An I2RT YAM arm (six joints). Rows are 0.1 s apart.
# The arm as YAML. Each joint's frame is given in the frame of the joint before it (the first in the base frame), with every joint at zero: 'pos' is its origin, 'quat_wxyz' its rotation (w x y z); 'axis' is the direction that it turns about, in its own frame. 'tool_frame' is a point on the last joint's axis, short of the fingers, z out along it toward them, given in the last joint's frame.
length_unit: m
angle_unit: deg
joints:
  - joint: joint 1
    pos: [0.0, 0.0, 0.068]
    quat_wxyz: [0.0, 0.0, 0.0, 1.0]
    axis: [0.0, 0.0, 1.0]
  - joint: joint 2
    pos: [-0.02, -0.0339, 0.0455]
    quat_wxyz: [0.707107, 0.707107, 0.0, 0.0]
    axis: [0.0, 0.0, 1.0]
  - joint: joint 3
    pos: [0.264, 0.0, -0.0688]
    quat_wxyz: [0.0, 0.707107, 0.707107, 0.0]
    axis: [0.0, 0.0, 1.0]
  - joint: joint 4
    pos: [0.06, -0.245, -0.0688]
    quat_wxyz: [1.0, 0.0, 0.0, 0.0]
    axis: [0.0, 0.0, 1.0]
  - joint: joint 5
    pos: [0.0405, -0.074, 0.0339]
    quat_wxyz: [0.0, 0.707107, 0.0, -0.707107]
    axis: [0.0, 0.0, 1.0]
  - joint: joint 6
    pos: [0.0, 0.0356, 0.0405]
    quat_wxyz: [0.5, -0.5, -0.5, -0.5]
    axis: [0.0, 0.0, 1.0]
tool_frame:
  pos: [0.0, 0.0, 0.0]
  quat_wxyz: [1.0, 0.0, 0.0, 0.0]
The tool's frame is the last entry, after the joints.
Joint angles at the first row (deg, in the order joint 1, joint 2, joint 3, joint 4, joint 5, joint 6):
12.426, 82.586, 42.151, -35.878, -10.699, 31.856
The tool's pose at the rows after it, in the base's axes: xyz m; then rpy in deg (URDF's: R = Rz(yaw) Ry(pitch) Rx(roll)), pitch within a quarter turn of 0, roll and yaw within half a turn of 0:
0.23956, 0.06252, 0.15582, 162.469, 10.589, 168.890
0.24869, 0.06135, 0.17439, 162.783, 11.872, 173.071
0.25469, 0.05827, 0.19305, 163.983, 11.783, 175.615
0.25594, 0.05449, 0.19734, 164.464, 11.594, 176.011
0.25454, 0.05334, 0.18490, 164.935, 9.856, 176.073
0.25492, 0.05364, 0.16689, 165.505, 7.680, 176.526
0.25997, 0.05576, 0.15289, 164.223, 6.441, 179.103
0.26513, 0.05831, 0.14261, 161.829, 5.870, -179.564
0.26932, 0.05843, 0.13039, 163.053, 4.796, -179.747
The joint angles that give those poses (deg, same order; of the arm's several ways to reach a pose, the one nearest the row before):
12.949, 83.921, 42.785, -32.075, -11.749, 24.161
12.141, 83.898, 47.398, -36.688, -12.447, 19.113
11.224, 83.920, 52.097, -42.545, -12.294, 15.640
10.370, 83.920, 53.190, -44.207, -12.208, 14.393
10.174, 85.188, 51.550, -43.134, -12.229, 14.218
10.218, 87.789, 49.780, -41.080, -12.272, 13.891
10.218, 91.046, 49.517, -39.069, -14.240, 11.399
10.218, 93.667, 49.517, -36.906, -16.907, 10.174
10.218, 96.488, 49.518, -35.310, -15.858, 10.327

